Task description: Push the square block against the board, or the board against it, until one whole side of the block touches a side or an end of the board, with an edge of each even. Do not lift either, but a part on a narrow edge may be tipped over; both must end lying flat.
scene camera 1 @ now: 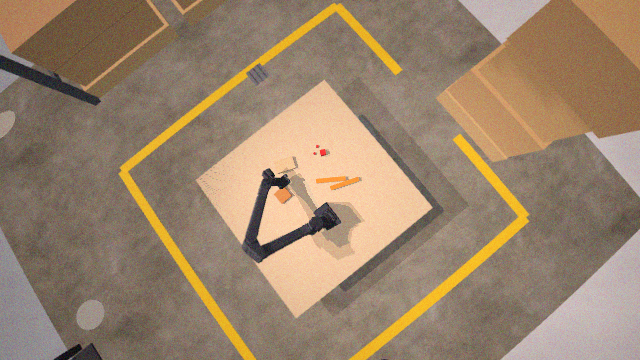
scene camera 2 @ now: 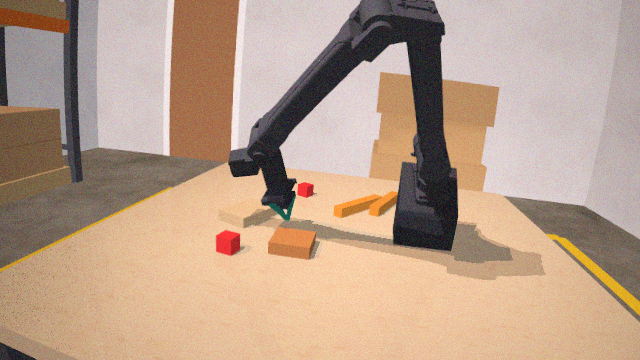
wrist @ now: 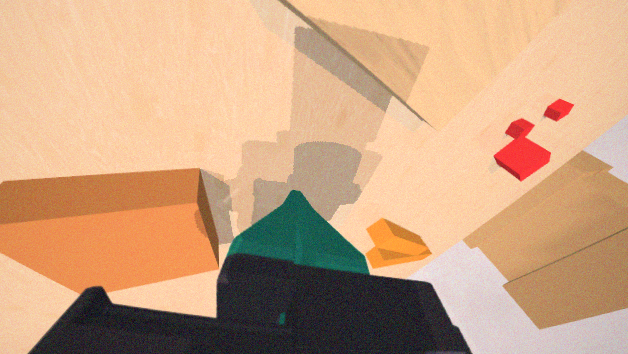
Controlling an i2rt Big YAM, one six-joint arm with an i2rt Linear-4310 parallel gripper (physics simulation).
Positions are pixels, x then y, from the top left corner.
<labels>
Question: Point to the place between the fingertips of my gripper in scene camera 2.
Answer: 287,219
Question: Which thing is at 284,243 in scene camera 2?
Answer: An orange square block.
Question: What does the pale board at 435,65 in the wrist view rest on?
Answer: The table.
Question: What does my gripper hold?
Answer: Nothing.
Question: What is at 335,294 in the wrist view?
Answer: My gripper.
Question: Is my gripper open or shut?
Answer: Shut.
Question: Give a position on an orange square block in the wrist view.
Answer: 122,230
</labels>
